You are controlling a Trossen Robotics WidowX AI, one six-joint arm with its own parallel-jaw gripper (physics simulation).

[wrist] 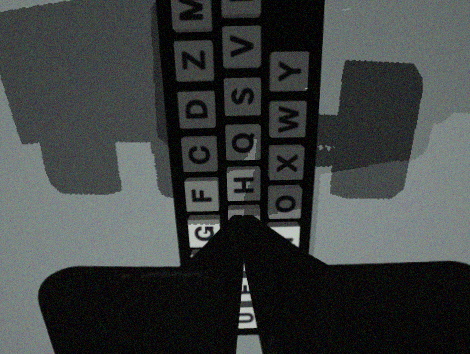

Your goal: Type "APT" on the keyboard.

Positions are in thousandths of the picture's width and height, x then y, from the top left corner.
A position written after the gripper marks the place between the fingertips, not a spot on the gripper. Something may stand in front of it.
Observation:
In view: the gripper (516, 637) and a black keyboard (495, 400).

